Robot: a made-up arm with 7 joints. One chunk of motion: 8 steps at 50 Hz.
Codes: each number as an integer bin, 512 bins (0 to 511) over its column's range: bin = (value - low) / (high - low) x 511, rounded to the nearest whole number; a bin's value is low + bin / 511 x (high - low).
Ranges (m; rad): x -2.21..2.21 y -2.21..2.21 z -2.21..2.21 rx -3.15..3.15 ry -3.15..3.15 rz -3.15..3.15
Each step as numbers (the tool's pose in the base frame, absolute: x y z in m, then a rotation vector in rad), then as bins.
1 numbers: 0.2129 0.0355 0.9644 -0.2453 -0.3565 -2.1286
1 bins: 280 260 367 236 227 83
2 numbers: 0.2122 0.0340 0.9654 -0.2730 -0.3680 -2.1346
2 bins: 280 259 367 233 226 82
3 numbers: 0.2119 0.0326 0.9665 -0.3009 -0.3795 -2.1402
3 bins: 280 259 367 231 225 82
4 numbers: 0.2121 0.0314 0.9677 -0.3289 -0.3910 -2.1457
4 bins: 280 259 367 229 224 81
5 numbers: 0.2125 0.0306 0.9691 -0.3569 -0.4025 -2.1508
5 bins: 280 259 368 227 223 81
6 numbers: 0.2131 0.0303 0.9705 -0.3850 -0.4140 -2.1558
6 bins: 280 259 368 224 222 81
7 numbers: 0.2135 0.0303 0.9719 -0.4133 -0.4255 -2.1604
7 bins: 280 259 368 222 221 80
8 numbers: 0.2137 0.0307 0.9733 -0.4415 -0.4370 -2.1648
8 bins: 280 259 368 220 220 80
